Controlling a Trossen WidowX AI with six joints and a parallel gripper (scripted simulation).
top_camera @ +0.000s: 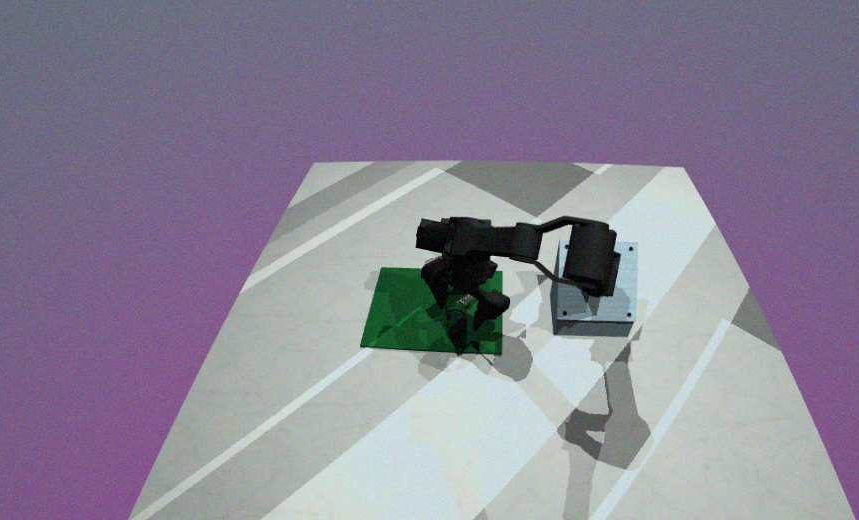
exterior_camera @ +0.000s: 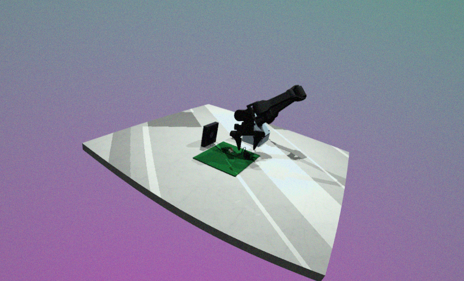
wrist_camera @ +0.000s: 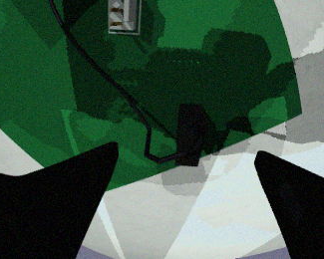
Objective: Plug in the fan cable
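My gripper tip is now 30 mm above the black plug and 10 mm to the right of it. Round my gripper tip: green board: 60 mm to the right, 60 mm below, 60 mm ahead; then black square fan: 230 mm to the right, 20 mm ahead, 10 mm above; then pale header: 90 mm to the right, 50 mm below.
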